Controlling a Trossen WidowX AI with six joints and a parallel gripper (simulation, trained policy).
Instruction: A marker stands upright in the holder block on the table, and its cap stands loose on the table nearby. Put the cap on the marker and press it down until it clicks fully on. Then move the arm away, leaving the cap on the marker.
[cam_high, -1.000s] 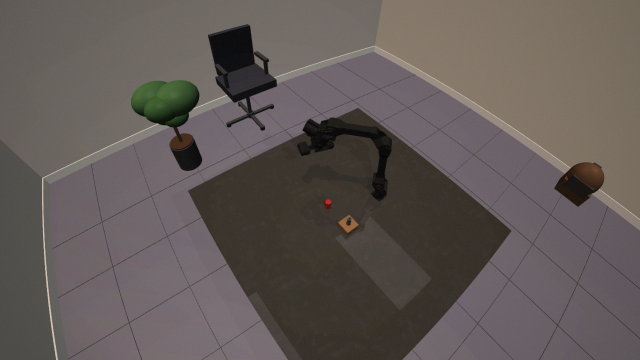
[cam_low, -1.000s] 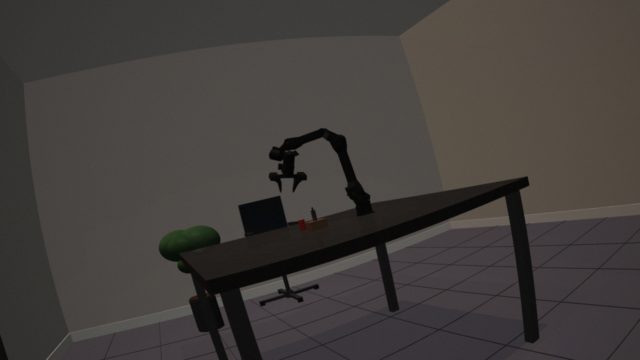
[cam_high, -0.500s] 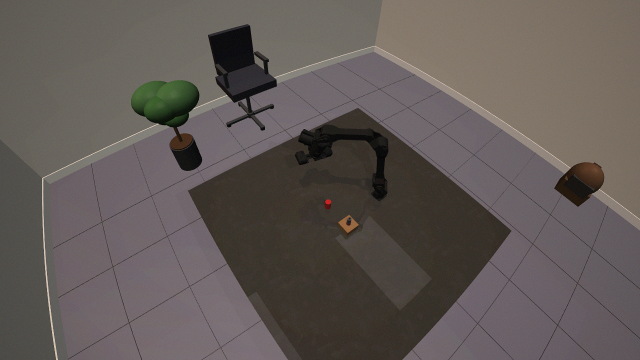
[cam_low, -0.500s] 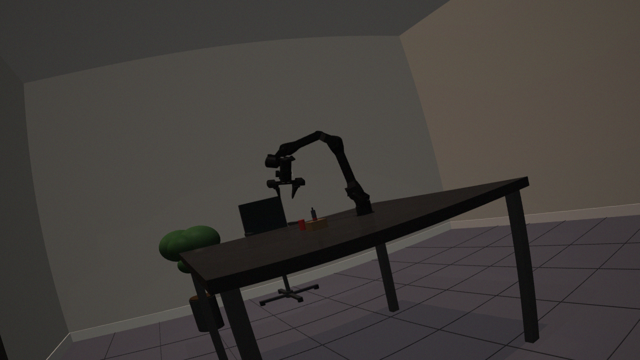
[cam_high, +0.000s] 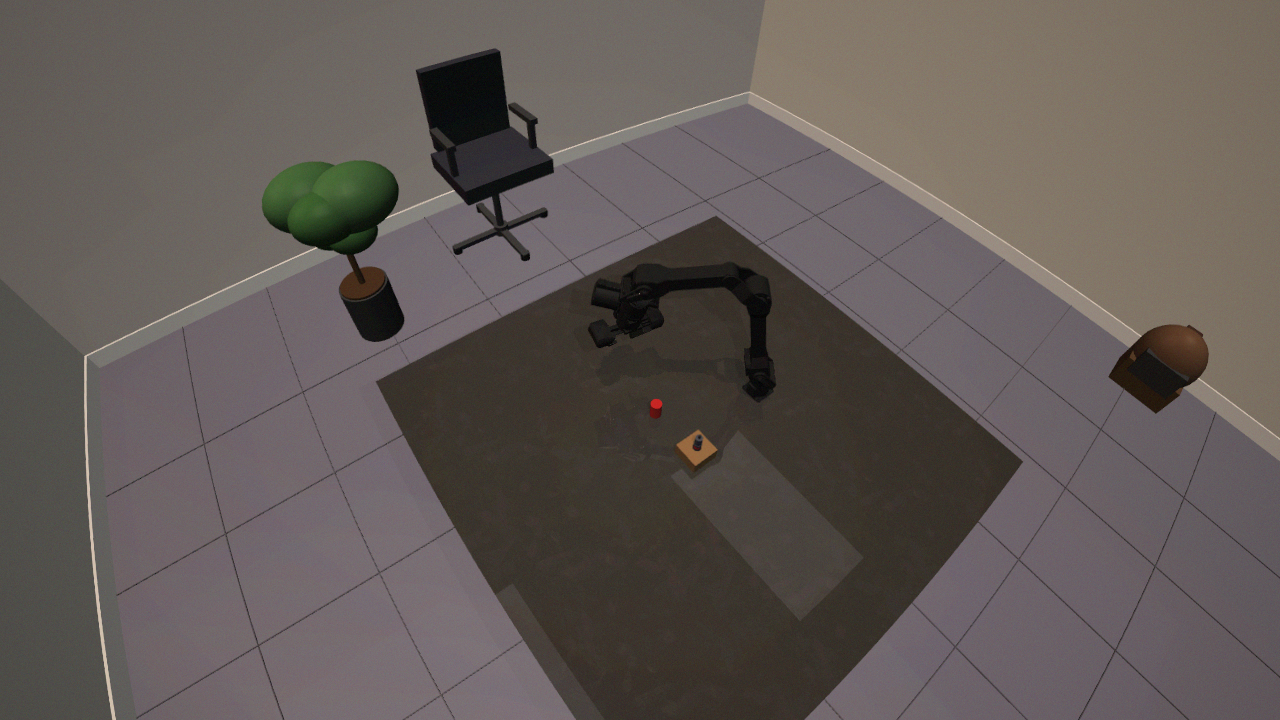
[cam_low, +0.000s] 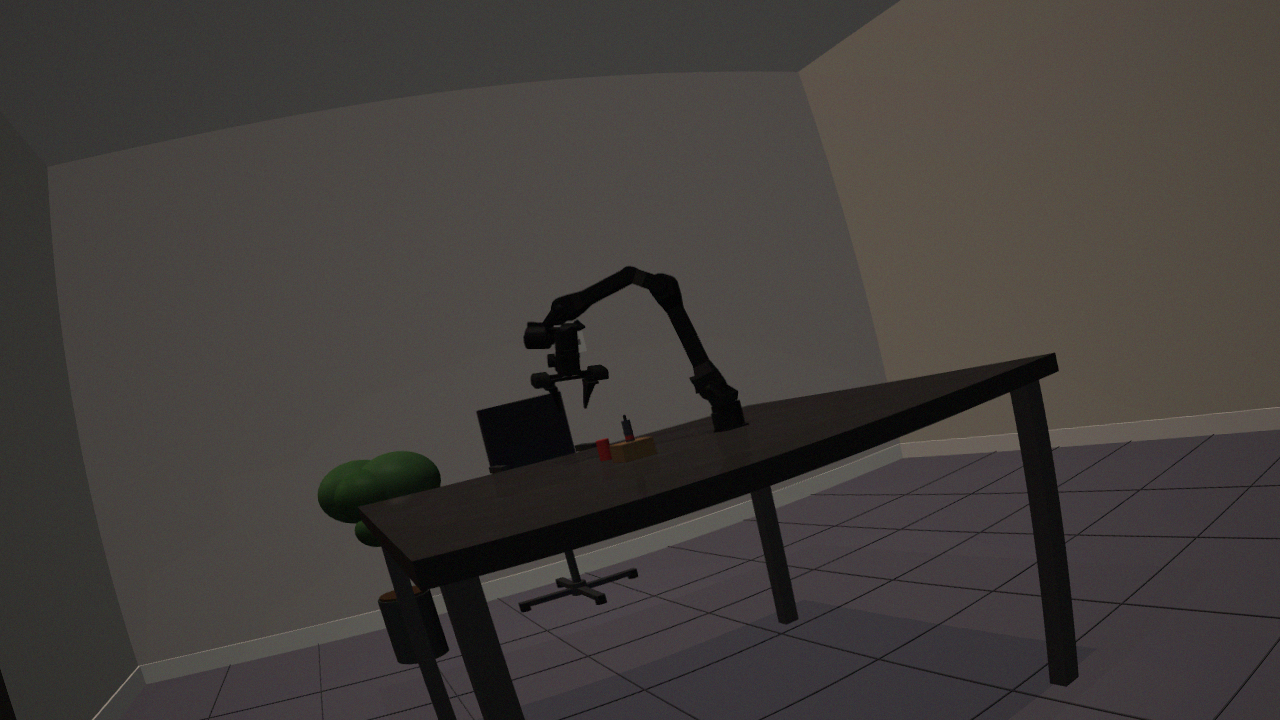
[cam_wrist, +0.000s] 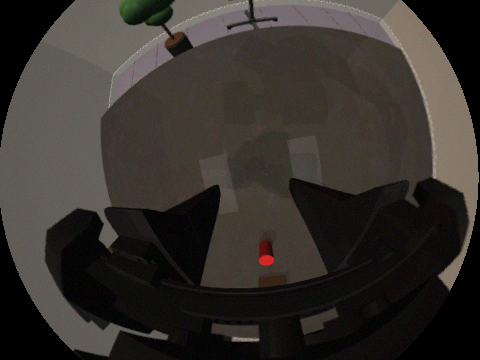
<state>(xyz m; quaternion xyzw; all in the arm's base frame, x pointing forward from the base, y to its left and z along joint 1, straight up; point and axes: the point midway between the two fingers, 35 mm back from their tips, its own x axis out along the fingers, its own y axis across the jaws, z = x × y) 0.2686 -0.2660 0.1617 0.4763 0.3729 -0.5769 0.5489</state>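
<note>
My gripper tip is now 170 mm to the right of the red cap, 100 mm above it and 10 mm short of it. Also, from my gripper tip: tan holder block (320 mm to the left, 110 mm below).
</note>
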